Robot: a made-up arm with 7 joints. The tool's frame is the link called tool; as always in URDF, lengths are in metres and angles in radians.
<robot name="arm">
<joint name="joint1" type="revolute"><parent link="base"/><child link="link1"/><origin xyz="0.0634 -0.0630 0.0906" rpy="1.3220 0.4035 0.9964"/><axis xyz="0 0 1"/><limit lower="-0.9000" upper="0.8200" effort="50" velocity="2"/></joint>
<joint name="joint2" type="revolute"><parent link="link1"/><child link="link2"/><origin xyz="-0.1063 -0.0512 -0.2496" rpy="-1.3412 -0.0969 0.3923"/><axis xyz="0 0 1"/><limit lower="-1.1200" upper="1.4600" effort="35" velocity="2.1"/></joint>
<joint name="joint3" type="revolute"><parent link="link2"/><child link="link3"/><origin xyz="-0.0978 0.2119 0.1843" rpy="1.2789 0.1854 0.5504"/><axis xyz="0 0 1"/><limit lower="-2.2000" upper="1.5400" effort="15" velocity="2.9"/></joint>
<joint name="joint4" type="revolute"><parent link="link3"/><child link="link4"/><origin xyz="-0.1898 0.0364 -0.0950" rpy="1.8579 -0.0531 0.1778"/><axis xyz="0 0 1"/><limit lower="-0.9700" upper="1.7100" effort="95" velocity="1.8"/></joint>
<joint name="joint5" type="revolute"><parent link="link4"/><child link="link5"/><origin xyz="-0.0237 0.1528 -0.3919" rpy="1.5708 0.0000 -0.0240"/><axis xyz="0 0 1"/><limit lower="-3.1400" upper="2.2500" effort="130" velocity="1.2"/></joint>
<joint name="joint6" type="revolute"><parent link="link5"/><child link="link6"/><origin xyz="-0.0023 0.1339 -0.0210" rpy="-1.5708 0.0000 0.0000"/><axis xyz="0 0 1"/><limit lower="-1.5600" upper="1.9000" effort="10" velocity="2.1"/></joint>
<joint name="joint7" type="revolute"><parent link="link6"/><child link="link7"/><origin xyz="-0.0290 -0.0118 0.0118" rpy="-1.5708 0.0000 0.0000"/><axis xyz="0 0 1"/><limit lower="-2.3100" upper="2.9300" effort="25" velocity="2.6"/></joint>
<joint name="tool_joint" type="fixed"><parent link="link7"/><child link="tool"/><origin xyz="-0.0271 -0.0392 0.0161" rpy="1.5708 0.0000 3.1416"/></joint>
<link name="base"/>
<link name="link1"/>
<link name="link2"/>
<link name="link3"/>
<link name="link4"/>
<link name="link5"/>
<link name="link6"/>
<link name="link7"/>
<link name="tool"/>
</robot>
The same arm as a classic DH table. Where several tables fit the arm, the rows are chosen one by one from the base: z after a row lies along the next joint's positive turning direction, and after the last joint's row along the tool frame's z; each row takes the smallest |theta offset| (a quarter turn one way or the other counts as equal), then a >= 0, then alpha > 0; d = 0 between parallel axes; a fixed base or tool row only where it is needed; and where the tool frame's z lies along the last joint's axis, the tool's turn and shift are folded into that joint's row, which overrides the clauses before.
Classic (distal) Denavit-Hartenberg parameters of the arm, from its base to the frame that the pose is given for. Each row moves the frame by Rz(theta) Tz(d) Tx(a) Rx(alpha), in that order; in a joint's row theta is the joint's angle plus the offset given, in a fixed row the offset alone. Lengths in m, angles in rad.
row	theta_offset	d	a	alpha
base (fixed)	1.0959	0.0708	-0.027	1.3423
joint1	0	-0.1612	-0.1179	-1.3422
joint2	0.5062	0.248	0.0402	1.284
joint3	0.0001	-0.356	-0.1793	1.8575
joint4	0.0314	-0.4672	-0.0274	1.5708
joint5	0	-0.1732	-0.0023	-1.5708
joint6	0	0.1457	-0.029	-1.5708
joint7	0	0.0043	-0.0271	-1.5708
tool (fixed)	-3.1416	-0.0392	0	0
Joint limits (rad, base to tool): -0.9..0.82 -1.12..1.46 -2.2..1.54 -0.97..1.71 -3.14..2.25 -1.56..1.9 -2.31..2.93

